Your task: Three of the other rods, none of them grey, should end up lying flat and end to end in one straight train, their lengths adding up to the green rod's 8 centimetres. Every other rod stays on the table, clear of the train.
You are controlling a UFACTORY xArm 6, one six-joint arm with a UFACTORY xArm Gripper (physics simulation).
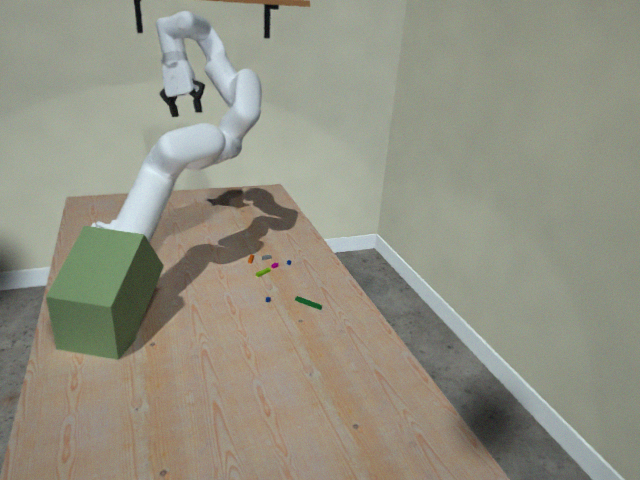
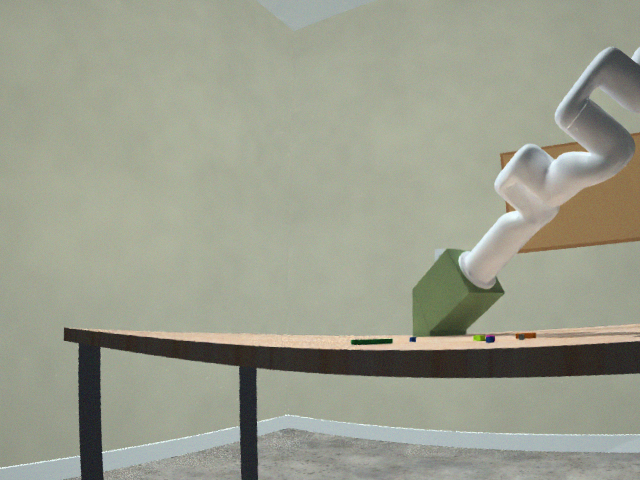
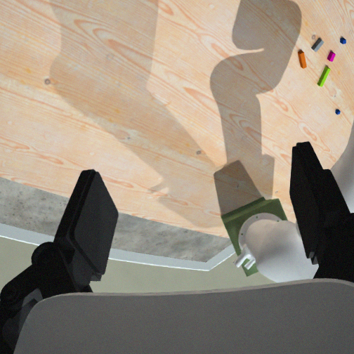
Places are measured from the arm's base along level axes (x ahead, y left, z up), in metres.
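Pixels of known places: gripper, fingertip midpoint: (image 1: 187, 114); arm's base, origin of the base link: (image 1: 125, 246) (image 2: 476, 270).
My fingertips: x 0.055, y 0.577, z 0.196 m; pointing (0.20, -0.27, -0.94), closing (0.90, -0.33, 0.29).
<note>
For each thing: its top centre in the pictures, then the offset to it from my fingertips. Level surfaces: height alone.
- dark green rod, middle of its top: (image 2: 372, 339) (image 1: 308, 301) dx +0.404, dy -0.551, dz -0.362 m
- lime rod, middle of its top: (image 2: 479, 335) (image 1: 263, 270) dx +0.273, dy -0.391, dz -0.362 m
- short magenta rod, middle of its top: (image 1: 275, 264) dx +0.307, dy -0.349, dz -0.362 m
- orange rod, middle of its top: (image 2: 525, 333) (image 1: 251, 257) dx +0.231, dy -0.310, dz -0.362 m
- grey rod, middle of its top: (image 1: 266, 256) dx +0.279, dy -0.299, dz -0.362 m
- wooden table, its level: dz -0.372 m
The dark green rod (image 1: 308, 302) (image 2: 371, 341) lies on the table. A lime rod (image 1: 263, 272) (image 2: 478, 337) (image 3: 324, 76), a short magenta rod (image 1: 275, 265) (image 3: 331, 56), an orange rod (image 1: 251, 258) (image 2: 526, 335) (image 3: 302, 59) and a grey rod (image 1: 266, 257) (image 3: 317, 44) lie apart in a loose group. One small blue rod (image 1: 288, 262) (image 2: 490, 339) (image 3: 343, 40) lies beside this group. Another small blue rod (image 1: 268, 299) (image 2: 412, 339) (image 3: 338, 112) lies between the lime and green rods. My gripper (image 1: 186, 113) (image 3: 196, 180) is open and empty, high above the table's far part.
The green block (image 1: 82, 325) (image 2: 439, 299) (image 3: 230, 226) carries the arm's base on the wooden table (image 1: 232, 413). A shelf (image 1: 289, 2) (image 2: 584, 211) is on the wall behind the arm. The arm's shadow falls across the table near the orange rod.
</note>
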